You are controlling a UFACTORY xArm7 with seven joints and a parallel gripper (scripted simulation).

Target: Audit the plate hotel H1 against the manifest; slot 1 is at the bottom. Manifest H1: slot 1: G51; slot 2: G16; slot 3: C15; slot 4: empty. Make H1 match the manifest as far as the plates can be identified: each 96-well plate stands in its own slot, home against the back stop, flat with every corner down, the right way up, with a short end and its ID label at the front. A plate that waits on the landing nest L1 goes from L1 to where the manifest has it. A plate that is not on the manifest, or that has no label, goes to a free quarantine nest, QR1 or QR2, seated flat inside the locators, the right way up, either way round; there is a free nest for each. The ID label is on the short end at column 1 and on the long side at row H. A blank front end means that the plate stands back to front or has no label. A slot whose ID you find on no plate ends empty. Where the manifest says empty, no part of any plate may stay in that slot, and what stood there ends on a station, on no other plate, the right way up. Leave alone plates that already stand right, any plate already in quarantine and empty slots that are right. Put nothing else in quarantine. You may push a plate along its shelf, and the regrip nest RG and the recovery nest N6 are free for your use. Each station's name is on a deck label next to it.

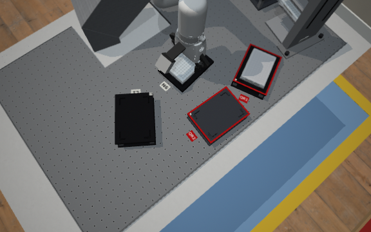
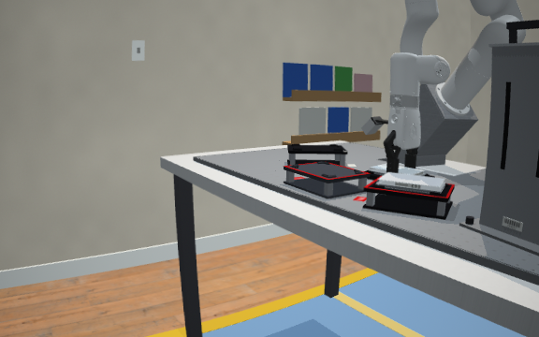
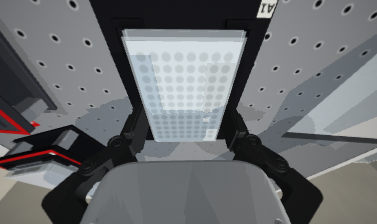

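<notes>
Right now the black nest N6 is 10 mm to the right of my hand and 20 mm below it. From my hand the other things lie so: quarantine nest QR2: 210 mm ahead, 60 mm to the right, 10 mm above; then N6 deck label: 10 mm ahead, 120 mm to the right, 30 mm below; then A1 mark: 50 mm behind, 90 mm to the right, 20 mm below.
</notes>
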